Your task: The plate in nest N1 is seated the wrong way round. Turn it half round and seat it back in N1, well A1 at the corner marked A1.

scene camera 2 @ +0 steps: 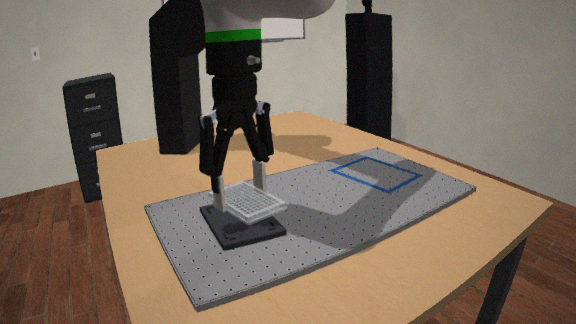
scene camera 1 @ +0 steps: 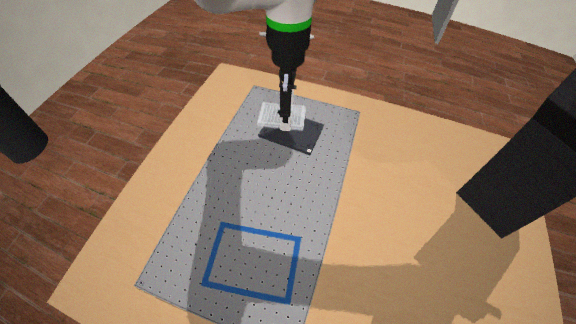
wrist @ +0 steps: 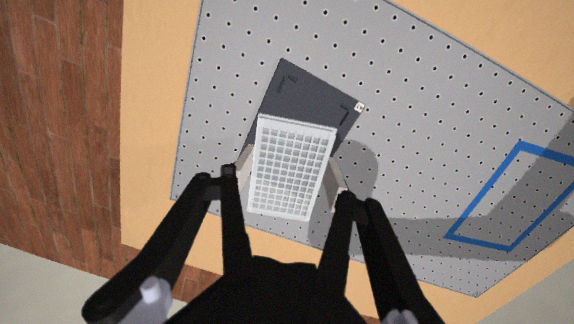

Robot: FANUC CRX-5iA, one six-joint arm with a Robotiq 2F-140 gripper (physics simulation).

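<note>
A white well plate [scene camera 1: 270, 114] [scene camera 2: 255, 202] [wrist: 295, 150] is held level above the dark nest [scene camera 1: 312, 137] [scene camera 2: 250, 234] [wrist: 310, 100], apart from it and skewed to its edges. My gripper [scene camera 1: 286, 118] [scene camera 2: 240, 191] [wrist: 289, 161] is shut on the plate, with one pale fingertip against each long side. A small white tag [scene camera 1: 309, 150] [wrist: 359, 107] marks one corner of the nest and is uncovered. In the wrist view the nest's far part shows beyond the plate, and its near part is hidden. No A1 mark on the plate can be read.
The nest lies on a grey perforated board [scene camera 1: 280, 200] [scene camera 2: 175, 235] [wrist: 425, 75]. A blue rectangle outline [scene camera 1: 260, 231] [scene camera 2: 361, 181] [wrist: 483, 190] is on the board's other end. A black pedestal [scene camera 1: 520, 165] [scene camera 2: 175, 105] stands at the table. A filing cabinet [scene camera 2: 95, 120] stands behind.
</note>
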